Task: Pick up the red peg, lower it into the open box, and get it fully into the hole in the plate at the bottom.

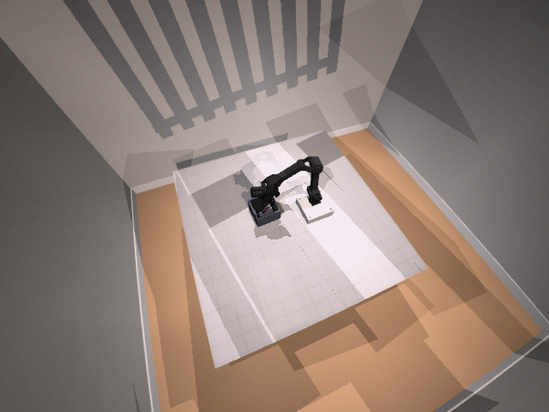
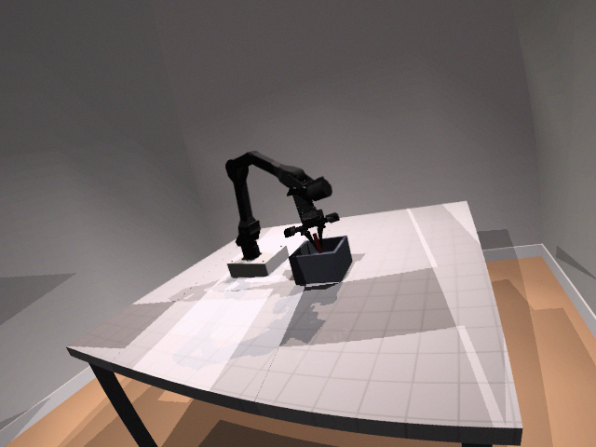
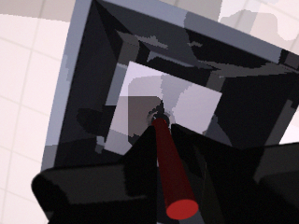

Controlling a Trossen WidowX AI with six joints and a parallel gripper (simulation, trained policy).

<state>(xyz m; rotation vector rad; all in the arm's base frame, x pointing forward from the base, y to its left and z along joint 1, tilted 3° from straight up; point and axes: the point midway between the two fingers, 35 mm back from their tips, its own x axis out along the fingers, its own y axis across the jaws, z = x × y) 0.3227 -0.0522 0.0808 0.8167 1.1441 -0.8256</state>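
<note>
Right now the red peg is 1 cm to the left of my gripper tip and 1 cm above it. Round my gripper tip: dark box (6 cm below); then pale plate (4 cm below).
</note>
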